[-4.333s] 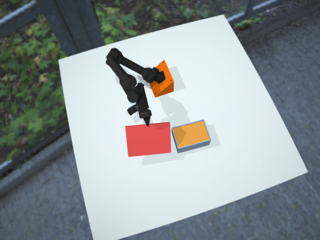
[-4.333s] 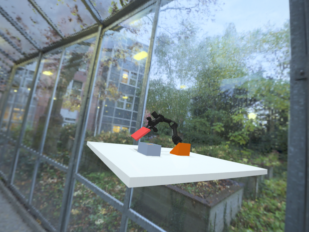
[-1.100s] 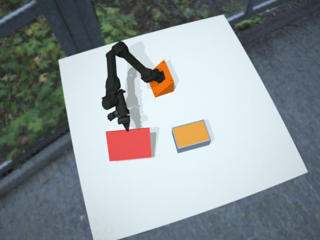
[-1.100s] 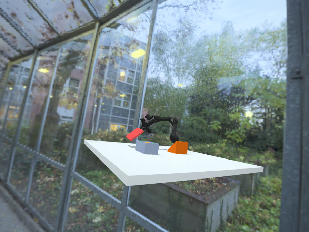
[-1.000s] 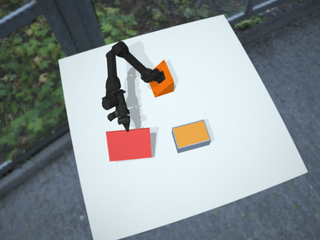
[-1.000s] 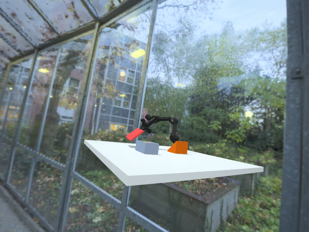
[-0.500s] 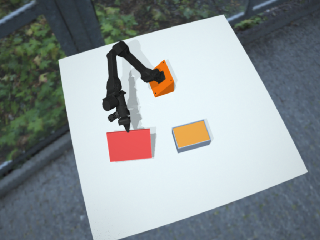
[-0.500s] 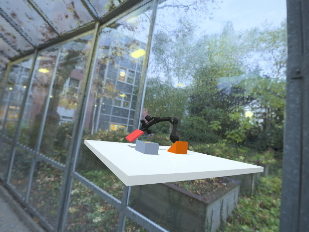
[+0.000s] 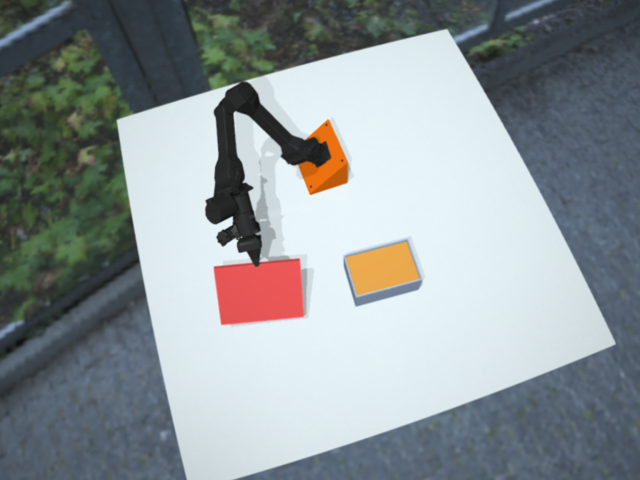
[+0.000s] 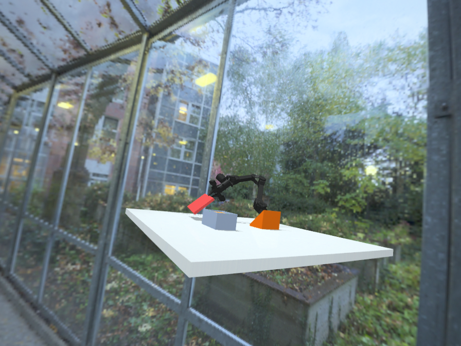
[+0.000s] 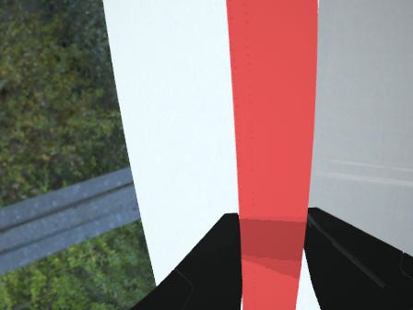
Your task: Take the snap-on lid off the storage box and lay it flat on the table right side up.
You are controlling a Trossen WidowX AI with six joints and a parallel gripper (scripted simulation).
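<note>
Right now my gripper tip is 60 mm short of the red lid, 50 mm above it and 10 mm to the left of it. Round my gripper tip: grey storage box 340 mm to the left, 120 mm below, 70 mm ahead.
</note>
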